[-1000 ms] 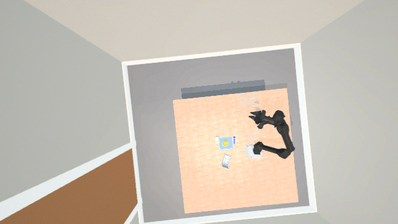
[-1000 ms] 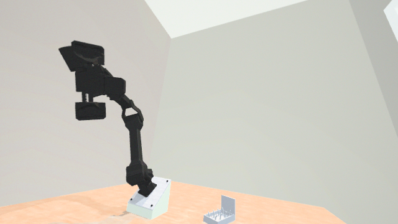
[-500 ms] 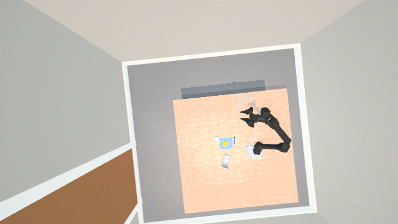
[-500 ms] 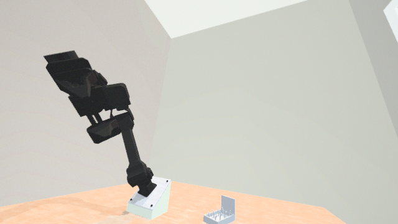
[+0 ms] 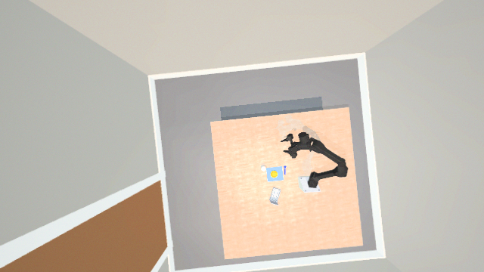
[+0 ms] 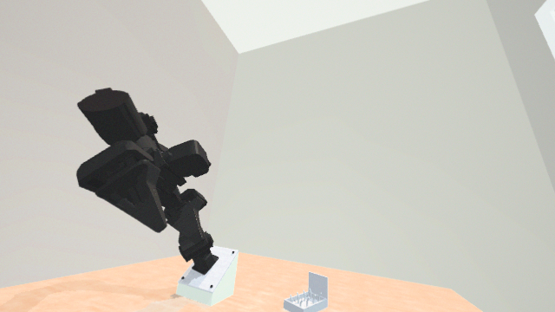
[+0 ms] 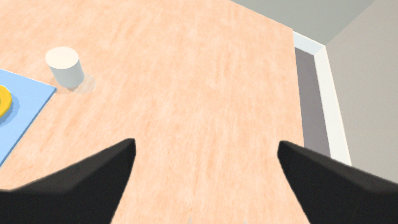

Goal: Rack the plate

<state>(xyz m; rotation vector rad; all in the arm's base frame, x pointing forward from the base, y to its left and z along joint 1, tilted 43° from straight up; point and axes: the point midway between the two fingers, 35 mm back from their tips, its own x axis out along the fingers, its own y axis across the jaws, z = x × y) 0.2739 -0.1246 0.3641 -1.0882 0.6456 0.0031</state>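
My gripper tip is 10 mm short of the plate, 280 mm to the right of it and 200 mm above it. From my gripper tip the other things lie so: dish rack (10 mm behind, 470 mm to the left, 200 mm below).
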